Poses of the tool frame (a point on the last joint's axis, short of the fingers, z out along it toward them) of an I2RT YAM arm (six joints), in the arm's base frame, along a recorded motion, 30 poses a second.
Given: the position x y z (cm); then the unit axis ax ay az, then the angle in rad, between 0 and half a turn.
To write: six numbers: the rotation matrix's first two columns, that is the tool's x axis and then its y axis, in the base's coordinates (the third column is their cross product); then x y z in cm. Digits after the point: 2 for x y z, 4 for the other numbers.
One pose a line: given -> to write
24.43 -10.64 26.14 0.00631 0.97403 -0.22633 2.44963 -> -0.7699 -0.1335 -0.6240 0.1553 0.9093 -0.3862 24.43 -10.64 26.14
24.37 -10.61 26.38 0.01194 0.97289 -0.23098 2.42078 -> -0.7510 -0.1321 -0.6469 0.1728 0.9063 -0.3857 24.37 -10.61 26.38
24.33 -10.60 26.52 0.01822 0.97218 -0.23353 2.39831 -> -0.7357 -0.1273 -0.6653 0.1888 0.9047 -0.3819 24.33 -10.60 26.52
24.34 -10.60 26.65 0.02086 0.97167 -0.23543 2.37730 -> -0.7211 -0.1280 -0.6809 0.1978 0.9038 -0.3795 24.34 -10.60 26.65
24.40 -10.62 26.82 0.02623 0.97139 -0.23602 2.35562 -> -0.7055 -0.1235 -0.6978 0.2105 0.9038 -0.3727 24.40 -10.62 26.82
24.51 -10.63 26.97 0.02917 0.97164 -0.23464 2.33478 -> -0.6904 -0.1215 -0.7132 0.2174 0.9054 -0.3646 24.51 -10.63 26.97
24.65 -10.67 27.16 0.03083 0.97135 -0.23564 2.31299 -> -0.6743 -0.1235 -0.7280 0.2239 0.9054 -0.3609 24.65 -10.67 27.16
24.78 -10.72 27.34 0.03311 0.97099 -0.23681 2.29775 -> -0.6628 -0.1234 -0.7386 0.2305 0.9048 -0.3580 24.78 -10.72 27.34
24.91 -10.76 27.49 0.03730 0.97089 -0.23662 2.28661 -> -0.6539 -0.1186 -0.7472 0.2385 0.9050 -0.3523 24.91 -10.76 27.49
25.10 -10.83 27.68 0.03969 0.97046 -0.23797 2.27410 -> -0.6441 -0.1181 -0.7557 0.2449 0.9042 -0.3500 25.10 -10.83 27.68
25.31 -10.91 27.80 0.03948 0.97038 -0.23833 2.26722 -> -0.6389 -0.1199 -0.7599 0.2457 0.9042 -0.3493 25.31 -10.91 27.80
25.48 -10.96 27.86 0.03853 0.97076 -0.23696 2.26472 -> -0.6371 -0.1208 -0.7612 0.2435 0.9055 -0.3475 25.48 -10.96 27.86
